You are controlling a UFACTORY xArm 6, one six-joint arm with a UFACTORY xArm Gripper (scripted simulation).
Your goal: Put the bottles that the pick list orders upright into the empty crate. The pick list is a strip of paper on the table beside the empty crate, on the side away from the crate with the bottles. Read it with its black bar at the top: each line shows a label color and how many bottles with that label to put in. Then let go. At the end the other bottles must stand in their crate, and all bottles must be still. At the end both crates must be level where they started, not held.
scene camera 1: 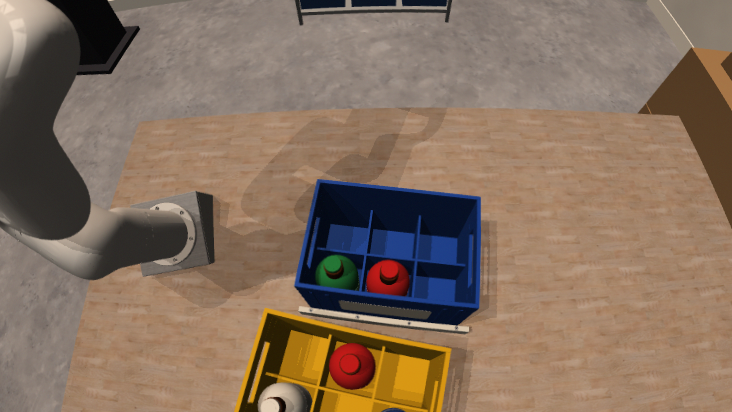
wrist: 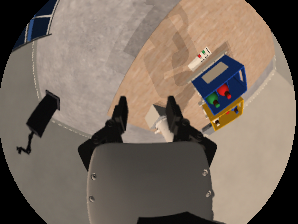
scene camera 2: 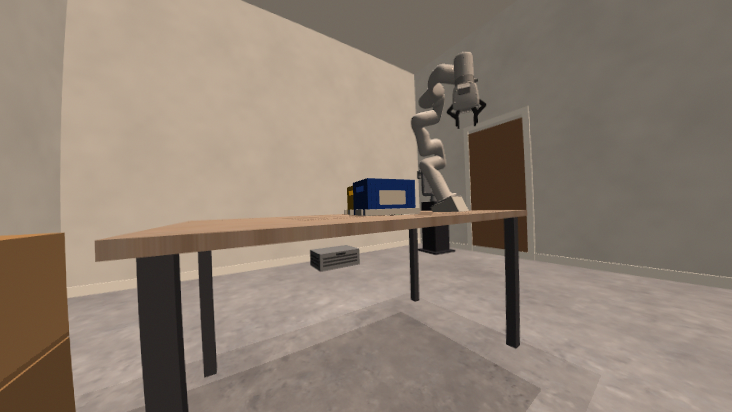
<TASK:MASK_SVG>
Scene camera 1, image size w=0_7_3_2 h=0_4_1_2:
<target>blue crate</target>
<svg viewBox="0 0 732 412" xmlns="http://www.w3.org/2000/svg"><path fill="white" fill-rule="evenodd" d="M317 179L294 287L311 308L456 326L479 309L481 197ZM372 266L383 260L393 260L405 266L409 277L414 266L414 274L407 297L367 292L366 279ZM319 262L331 255L343 255L352 260L358 270L359 291L318 286L315 281L315 272Z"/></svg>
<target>green-capped bottle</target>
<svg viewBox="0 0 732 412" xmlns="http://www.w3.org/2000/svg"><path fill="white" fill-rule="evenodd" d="M317 266L315 281L318 286L359 291L358 270L349 258L343 255L331 255L324 258Z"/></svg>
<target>yellow crate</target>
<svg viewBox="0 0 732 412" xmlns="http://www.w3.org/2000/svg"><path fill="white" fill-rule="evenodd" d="M234 412L258 412L260 394L268 386L279 382L294 382L299 385L301 384L309 391L313 401L310 412L381 412L388 408L399 408L406 412L441 412L451 348L351 329L265 308ZM344 344L361 344L368 348L375 358L375 377L370 384L362 389L344 389L337 385L330 375L329 361L331 355L338 347Z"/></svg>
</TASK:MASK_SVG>
